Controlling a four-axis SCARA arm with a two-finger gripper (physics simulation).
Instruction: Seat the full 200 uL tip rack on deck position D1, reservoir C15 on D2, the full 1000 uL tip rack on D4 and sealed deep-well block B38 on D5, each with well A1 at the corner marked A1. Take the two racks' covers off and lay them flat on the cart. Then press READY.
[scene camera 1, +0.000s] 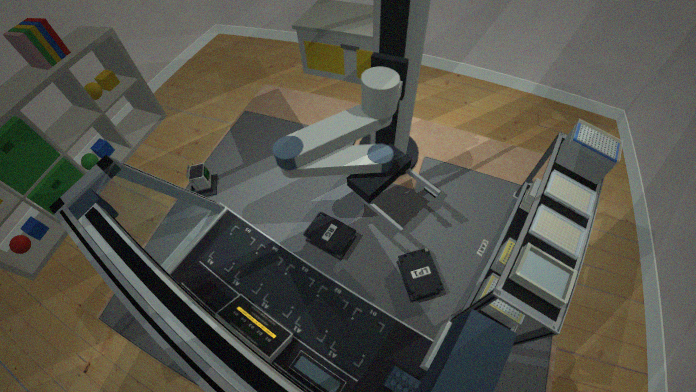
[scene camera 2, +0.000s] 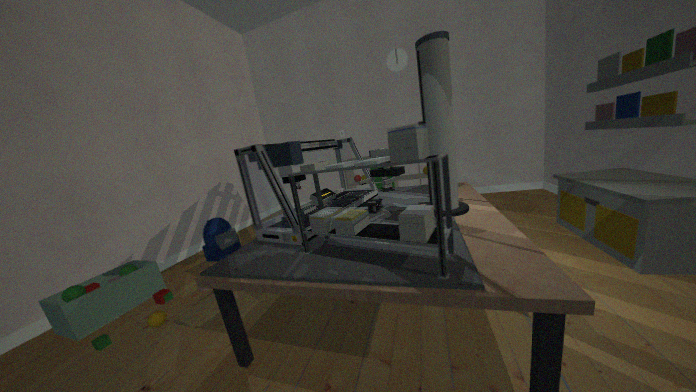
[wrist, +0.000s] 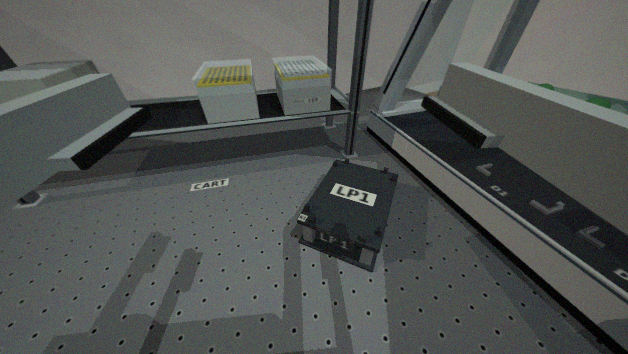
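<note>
My gripper (scene camera 1: 420, 211) (wrist: 290, 90) is open with nothing between its fingers, above the grey perforated board between stands RG and LP1. Deck positions D1 (scene camera 1: 373, 313) (wrist: 499, 190), D2 (scene camera 1: 338, 290), D4 (scene camera 1: 274, 248) and D5 (scene camera 1: 248, 230) show bare corner brackets. The cart's top shelf holds a blue-rimmed tip box (scene camera 1: 597, 140), two pale plates (scene camera 1: 571, 192) (scene camera 1: 557, 231) and an open reservoir (scene camera 1: 544, 274). Its lower shelf holds a yellow-topped box with dark holes (wrist: 225, 90) and a yellow-banded box with a pale top (wrist: 302, 85). Their labels are unreadable.
Black stand RG (scene camera 1: 330, 235) stands near the deck's edge. Black stand LP1 (scene camera 1: 421, 275) (wrist: 352, 200) stands between it and the cart post (wrist: 356, 100). A panel with a yellow strip (scene camera 1: 256, 322) and a screen (scene camera 1: 317, 372) border the deck. A small device (scene camera 1: 200, 176) stands at left.
</note>
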